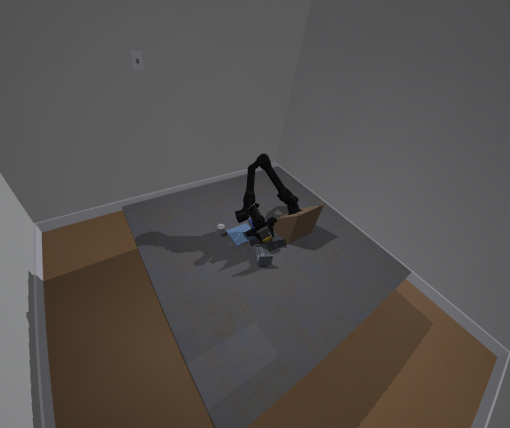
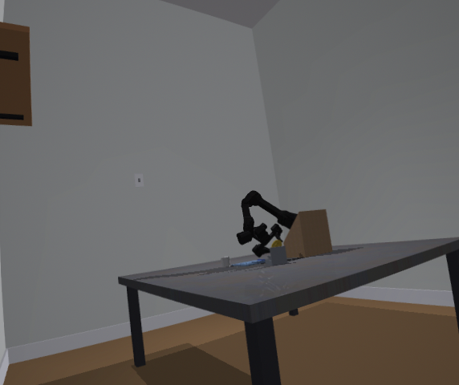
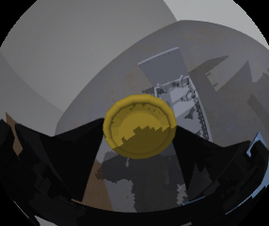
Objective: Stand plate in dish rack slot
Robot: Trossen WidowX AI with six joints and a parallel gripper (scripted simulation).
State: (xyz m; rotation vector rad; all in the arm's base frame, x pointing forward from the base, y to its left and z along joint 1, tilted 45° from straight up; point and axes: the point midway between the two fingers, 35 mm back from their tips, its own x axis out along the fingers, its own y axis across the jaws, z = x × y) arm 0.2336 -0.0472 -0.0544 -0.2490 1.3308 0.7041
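My gripper tip is now 5 cm short of the grey dish rack, 5 cm above it and 2 cm to the right of it. Also, from my gripper tip: yellow plate 1 cm to the right; blue mat 17 cm to the right, 7 cm below, 4 cm ahead; small blue utensil 19 cm to the right, 7 cm below, 6 cm behind.
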